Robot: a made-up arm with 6 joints. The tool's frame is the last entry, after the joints.
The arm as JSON. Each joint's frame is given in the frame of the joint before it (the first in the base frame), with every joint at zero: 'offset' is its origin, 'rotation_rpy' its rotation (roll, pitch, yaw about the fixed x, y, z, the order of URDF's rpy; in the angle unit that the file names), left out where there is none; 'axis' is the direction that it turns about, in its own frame. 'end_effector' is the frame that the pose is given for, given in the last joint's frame.
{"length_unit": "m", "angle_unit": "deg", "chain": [
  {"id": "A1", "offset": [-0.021, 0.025, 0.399], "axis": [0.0, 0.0, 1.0]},
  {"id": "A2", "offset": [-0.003, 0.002, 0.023], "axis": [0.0, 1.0, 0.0]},
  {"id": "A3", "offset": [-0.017, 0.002, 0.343], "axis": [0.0, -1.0, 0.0]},
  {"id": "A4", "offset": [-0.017, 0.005, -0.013], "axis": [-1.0, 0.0, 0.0]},
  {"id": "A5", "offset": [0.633, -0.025, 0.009], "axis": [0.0, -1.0, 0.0]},
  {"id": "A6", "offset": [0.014, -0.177, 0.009], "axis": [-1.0, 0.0, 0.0]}
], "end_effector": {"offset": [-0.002, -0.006, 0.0], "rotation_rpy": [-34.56, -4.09, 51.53]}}
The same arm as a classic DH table. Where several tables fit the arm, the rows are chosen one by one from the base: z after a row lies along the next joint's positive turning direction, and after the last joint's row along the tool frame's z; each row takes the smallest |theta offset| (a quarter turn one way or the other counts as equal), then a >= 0, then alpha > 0; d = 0 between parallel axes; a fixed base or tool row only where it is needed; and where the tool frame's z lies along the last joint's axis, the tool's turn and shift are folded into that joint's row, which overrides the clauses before.
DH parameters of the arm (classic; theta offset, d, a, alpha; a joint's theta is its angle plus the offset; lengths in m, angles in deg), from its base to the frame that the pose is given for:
base (fixed): -49.97 0.0000 -0.0326 0.00
A1: 49.97 0.4220 -0.0030 -90.00
A2: 87.16 0.0000 -0.3434 180.00
A3: -2.84 -0.0090 0.0130 90.00
A4: 0.00 -0.6160 -0.0090 -90.00
A5: 0.00 0.2020 -0.0090 90.00
A6: -69.51 -0.0108 -0.0056 61.27
tool (fixed): -45.04 -0.0024 0.0000 0.00

